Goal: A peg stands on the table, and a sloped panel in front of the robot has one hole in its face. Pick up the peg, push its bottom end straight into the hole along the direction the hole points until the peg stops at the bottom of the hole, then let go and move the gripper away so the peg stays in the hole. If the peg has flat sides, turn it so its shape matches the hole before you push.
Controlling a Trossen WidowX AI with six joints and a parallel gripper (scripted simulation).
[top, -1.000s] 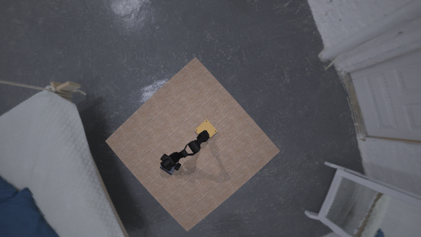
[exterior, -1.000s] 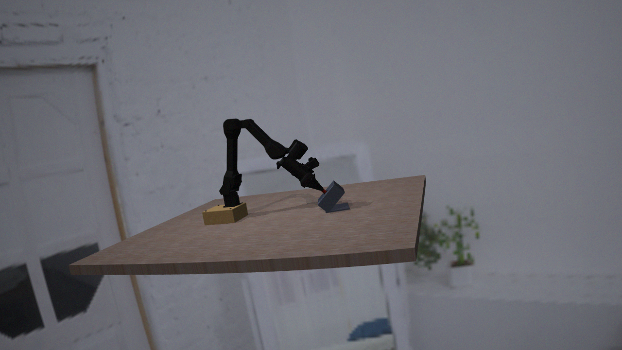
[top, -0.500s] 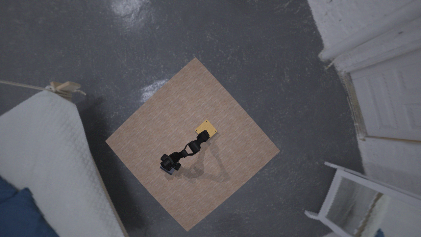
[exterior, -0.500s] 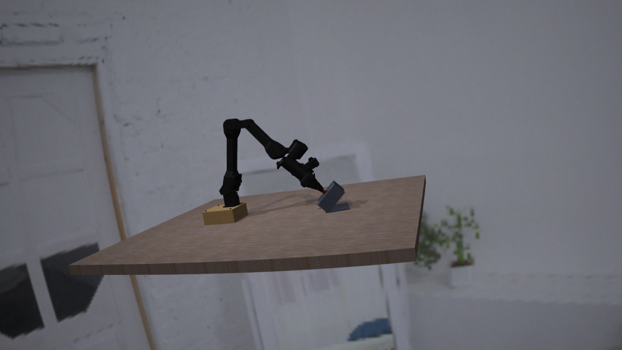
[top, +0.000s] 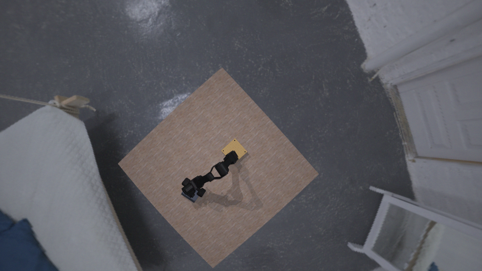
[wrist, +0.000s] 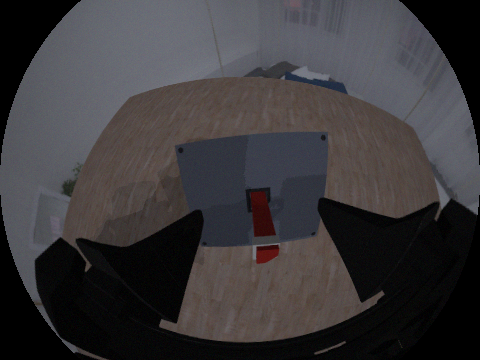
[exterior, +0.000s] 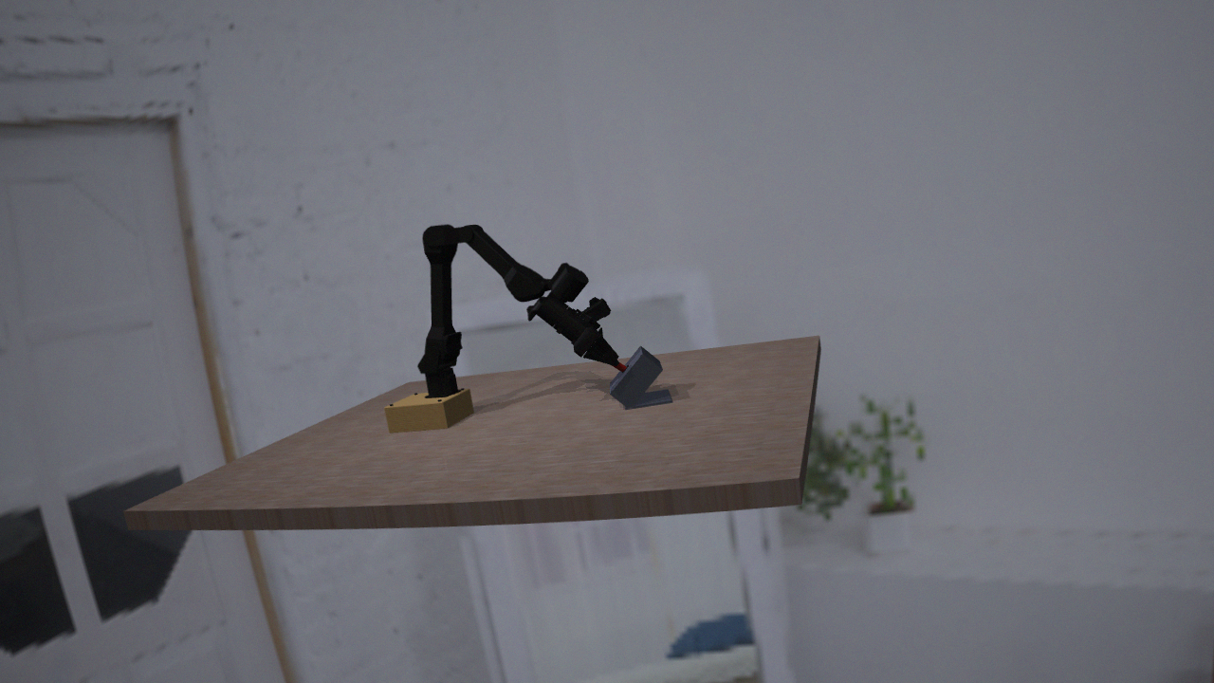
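Right now my gripper tip is 10 mm past the red peg. Round my gripper tip: grey sloped panel 30 mm ahead, 20 mm to the left, 40 mm below.
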